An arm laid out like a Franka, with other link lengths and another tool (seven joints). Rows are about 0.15 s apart.
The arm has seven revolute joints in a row. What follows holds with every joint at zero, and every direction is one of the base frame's.
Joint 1 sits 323.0 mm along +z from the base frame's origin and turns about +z.
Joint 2 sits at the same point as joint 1 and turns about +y.
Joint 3 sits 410.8 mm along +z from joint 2 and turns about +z.
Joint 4 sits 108.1 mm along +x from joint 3 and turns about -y.
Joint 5 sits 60.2 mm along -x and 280.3 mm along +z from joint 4 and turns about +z.
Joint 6 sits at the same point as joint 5 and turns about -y.
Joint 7 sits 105.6 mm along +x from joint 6 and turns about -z.
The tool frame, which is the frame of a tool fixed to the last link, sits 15.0 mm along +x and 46.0 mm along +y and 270.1 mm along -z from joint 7; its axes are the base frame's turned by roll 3.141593, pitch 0.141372 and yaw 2.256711 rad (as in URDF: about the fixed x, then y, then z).
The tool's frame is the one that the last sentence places.
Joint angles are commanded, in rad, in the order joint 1, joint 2, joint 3, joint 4, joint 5, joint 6, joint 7. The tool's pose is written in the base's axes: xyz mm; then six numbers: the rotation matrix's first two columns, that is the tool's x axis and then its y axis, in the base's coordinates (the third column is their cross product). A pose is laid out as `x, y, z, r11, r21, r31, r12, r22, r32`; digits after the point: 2 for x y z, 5 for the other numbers.
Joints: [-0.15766 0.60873 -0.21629 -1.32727 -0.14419 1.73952 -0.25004]
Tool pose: 624.87, -212.18, 270.27, -0.61632, 0.77602, -0.13394, 0.76863, 0.55578, -0.31673
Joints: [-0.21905 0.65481 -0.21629 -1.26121 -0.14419 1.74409 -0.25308]
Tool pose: 630.28, -255.50, 262.60, -0.57481, 0.80294, -0.15770, 0.80092, 0.51258, -0.30951
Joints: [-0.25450 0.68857 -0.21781 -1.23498 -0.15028 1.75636 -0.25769]
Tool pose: 629.02, -282.68, 249.84, -0.55610, 0.81435, -0.16610, 0.81220, 0.49008, -0.31647
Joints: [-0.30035 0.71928 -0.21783 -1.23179 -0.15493 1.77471 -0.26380]
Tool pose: 618.11, -313.49, 231.23, -0.53123, 0.83193, -0.16025, 0.82348, 0.46256, -0.32852
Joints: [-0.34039 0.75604 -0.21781 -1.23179 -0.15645 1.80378 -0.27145]
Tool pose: 608.68, -339.95, 207.74, -0.51298, 0.84461, -0.15326, 0.83046, 0.44313, -0.33759
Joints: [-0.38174 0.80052 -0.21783 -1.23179 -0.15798 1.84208 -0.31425]
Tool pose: 596.85, -366.35, 179.46, -0.52435, 0.84072, -0.13506, 0.81993, 0.45572, -0.34647
